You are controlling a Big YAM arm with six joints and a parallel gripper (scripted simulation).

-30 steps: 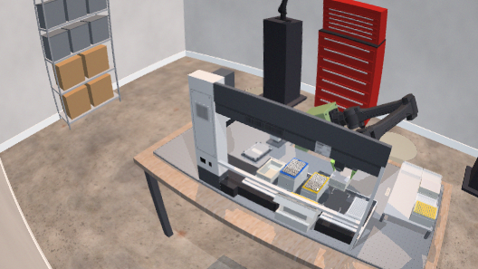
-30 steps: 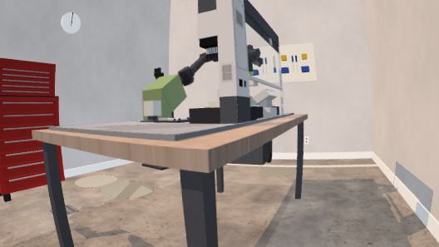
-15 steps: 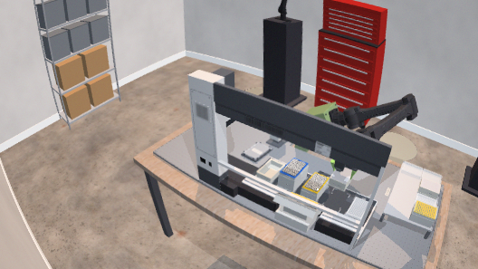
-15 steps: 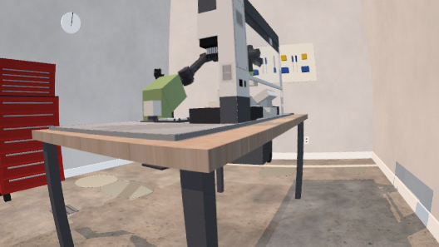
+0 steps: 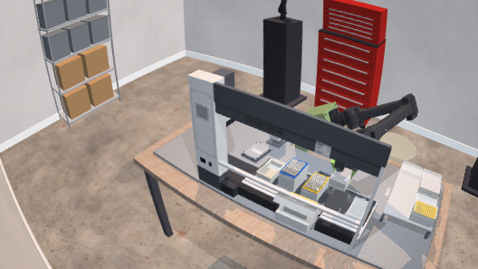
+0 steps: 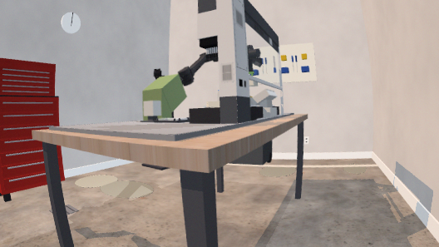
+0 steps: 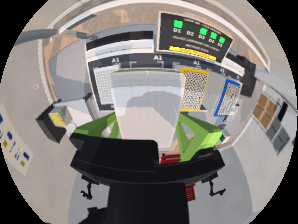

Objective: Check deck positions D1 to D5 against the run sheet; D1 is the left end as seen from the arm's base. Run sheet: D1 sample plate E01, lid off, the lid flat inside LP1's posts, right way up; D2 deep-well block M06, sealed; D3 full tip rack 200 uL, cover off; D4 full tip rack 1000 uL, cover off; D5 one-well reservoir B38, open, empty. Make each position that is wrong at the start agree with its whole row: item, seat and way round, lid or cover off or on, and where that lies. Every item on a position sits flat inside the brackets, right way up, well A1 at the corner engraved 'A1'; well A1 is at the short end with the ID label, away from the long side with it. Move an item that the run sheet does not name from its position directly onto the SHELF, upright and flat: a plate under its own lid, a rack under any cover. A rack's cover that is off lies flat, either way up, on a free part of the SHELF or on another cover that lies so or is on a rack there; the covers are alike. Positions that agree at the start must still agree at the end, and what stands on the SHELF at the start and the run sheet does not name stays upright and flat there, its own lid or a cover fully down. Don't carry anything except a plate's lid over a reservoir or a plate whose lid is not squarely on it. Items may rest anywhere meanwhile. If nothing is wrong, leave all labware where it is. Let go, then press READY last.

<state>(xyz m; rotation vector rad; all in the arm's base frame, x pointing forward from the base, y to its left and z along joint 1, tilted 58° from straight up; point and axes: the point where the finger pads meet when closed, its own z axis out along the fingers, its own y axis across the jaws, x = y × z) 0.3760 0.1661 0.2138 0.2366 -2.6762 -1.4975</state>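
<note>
The deep-well block lies 10 mm below my hand. Round my hand: sample plate (160 mm below, 130 mm to the left, 10 mm behind); yellow-framed tip rack (120 mm to the right, 120 mm below, 20 mm ahead); blue-framed tip rack (240 mm to the right, 100 mm below, 30 mm ahead).
</note>
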